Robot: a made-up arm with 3 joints. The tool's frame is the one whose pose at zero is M. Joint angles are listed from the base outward.
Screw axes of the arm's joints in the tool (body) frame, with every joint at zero. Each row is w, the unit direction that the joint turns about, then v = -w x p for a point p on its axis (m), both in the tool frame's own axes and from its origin. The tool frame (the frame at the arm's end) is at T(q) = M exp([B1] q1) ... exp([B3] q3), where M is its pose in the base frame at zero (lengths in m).
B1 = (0, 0, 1, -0.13, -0.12, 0)
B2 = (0, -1, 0, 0.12, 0, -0.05)
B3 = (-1, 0, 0, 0, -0.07, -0.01)
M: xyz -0.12 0.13 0 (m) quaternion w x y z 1 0 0 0
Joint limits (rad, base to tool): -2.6..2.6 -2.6..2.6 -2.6..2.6
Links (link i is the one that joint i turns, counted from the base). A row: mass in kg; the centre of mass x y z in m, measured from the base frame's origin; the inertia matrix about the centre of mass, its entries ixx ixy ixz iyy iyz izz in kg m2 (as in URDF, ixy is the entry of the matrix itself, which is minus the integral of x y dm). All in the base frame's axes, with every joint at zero. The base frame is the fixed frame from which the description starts. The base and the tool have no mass.
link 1: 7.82; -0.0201 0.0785 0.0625; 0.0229 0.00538 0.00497 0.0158 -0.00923 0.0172
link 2: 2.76; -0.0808 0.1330 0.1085; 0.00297 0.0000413 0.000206 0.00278 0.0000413 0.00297
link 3: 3.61; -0.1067 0.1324 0.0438; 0.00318 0 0 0.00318 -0.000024 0.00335
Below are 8 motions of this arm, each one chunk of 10 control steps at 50 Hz.
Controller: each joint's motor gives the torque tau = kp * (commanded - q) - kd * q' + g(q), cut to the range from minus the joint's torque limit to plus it. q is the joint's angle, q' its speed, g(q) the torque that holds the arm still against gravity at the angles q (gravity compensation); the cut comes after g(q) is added. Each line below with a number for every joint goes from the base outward.
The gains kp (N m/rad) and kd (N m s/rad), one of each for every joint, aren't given. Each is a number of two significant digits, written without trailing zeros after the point. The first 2 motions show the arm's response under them.
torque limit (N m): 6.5 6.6 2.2
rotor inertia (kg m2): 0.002 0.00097 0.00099
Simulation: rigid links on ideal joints. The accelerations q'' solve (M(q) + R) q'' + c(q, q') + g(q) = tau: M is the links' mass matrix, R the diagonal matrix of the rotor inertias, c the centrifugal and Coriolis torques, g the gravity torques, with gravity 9.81 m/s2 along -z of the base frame. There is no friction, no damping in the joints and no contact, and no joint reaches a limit. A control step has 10 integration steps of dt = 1/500 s. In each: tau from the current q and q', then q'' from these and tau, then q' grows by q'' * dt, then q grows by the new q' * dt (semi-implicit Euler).
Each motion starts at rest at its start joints. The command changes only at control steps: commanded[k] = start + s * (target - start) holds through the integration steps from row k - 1 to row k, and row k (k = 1, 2, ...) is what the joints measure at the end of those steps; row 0 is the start. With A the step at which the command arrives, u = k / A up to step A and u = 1 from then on. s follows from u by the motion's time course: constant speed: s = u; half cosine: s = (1 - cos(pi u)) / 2; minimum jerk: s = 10 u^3 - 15 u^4 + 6 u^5; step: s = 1 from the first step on.
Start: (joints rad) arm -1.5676 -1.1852 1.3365
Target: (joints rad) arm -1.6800 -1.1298 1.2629
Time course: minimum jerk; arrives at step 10
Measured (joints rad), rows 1 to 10:
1: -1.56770 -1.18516 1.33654
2: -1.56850 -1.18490 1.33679
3: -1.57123 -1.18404 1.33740
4: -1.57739 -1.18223 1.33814
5: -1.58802 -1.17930 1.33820
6: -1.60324 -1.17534 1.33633
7: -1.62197 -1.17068 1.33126
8: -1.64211 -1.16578 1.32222
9: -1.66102 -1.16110 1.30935
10: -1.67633 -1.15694 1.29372
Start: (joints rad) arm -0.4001 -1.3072 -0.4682
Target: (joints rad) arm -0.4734 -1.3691 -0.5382
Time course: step
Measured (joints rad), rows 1 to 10:
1: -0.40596 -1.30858 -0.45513
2: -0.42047 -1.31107 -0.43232
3: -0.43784 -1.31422 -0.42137
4: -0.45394 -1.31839 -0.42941
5: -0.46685 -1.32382 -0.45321
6: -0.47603 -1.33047 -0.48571
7: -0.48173 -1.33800 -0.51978
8: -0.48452 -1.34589 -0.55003
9: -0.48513 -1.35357 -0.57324
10: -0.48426 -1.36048 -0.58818
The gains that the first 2 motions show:
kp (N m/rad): 140 5.7 2.2
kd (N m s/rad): 5.6 0.72 0.17
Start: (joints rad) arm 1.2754 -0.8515 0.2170
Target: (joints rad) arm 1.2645 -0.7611 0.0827
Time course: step
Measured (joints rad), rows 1 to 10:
1: 1.27489 -0.84861 0.21017
2: 1.27346 -0.84199 0.19514
3: 1.27136 -0.83331 0.17611
4: 1.26896 -0.82370 0.15575
5: 1.26661 -0.81395 0.13585
6: 1.26459 -0.80460 0.11766
7: 1.26305 -0.79602 0.10203
8: 1.26203 -0.78841 0.08944
9: 1.26152 -0.78189 0.08004
10: 1.26144 -0.77646 0.07372

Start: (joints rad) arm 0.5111 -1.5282 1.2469
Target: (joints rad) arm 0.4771 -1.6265 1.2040
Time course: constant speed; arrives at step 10
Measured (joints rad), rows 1 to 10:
1: 0.51075 -1.52840 1.24683
2: 0.50967 -1.52917 1.24645
3: 0.50771 -1.53080 1.24547
4: 0.50496 -1.53350 1.24367
5: 0.50160 -1.53738 1.24095
6: 0.49784 -1.54241 1.23737
7: 0.49389 -1.54853 1.23306
8: 0.48991 -1.55558 1.22823
9: 0.48600 -1.56339 1.22310
10: 0.48221 -1.57182 1.21788

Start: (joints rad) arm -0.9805 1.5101 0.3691
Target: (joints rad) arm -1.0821 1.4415 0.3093
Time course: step
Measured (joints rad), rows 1 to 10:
1: -0.98910 1.50310 0.36093
2: -1.01196 1.48755 0.34328
3: -1.03986 1.47218 0.32597
4: -1.06373 1.46271 0.31521
5: -1.08006 1.45964 0.31164
6: -1.08891 1.46093 0.31311
7: -1.09204 1.46401 0.31679
8: -1.09158 1.46685 0.32037
9: -1.08939 1.46832 0.32253
10: -1.08679 1.46808 0.32286

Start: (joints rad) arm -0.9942 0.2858 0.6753
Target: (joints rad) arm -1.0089 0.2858 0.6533
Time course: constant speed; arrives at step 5
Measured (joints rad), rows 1 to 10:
1: -0.99462 0.28537 0.67542
2: -0.99582 0.28437 0.67546
3: -0.99777 0.28306 0.67502
4: -1.00030 0.28178 0.67376
5: -1.00321 0.28078 0.67153
6: -1.00591 0.28059 0.66821
7: -1.00793 0.28139 0.66414
8: -1.00921 0.28286 0.65993
9: -1.00987 0.28458 0.65614
10: -1.01010 0.28619 0.65311

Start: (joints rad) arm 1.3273 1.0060 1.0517
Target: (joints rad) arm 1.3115 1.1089 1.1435
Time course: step
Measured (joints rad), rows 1 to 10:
1: 1.32525 1.00816 1.05876
2: 1.32137 1.01438 1.07336
3: 1.31743 1.02395 1.09000
4: 1.31424 1.03555 1.10546
5: 1.31206 1.04783 1.11820
6: 1.31077 1.05967 1.12779
7: 1.31017 1.07036 1.13447
8: 1.31002 1.07952 1.13874
9: 1.31012 1.08707 1.14123
10: 1.31032 1.09309 1.14248

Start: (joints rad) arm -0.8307 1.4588 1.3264
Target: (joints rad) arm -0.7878 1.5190 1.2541
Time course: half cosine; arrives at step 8
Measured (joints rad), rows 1 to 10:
1: -0.83044 1.45901 1.32616
2: -0.82921 1.45997 1.32500
3: -0.82628 1.46218 1.32214
4: -0.82132 1.46581 1.31711
5: -0.81458 1.47063 1.30996
6: -0.80682 1.47615 1.30123
7: -0.79915 1.48172 1.29185
8: -0.79277 1.48670 1.28296
9: -0.78846 1.49073 1.27543
10: -0.78622 1.49398 1.26952

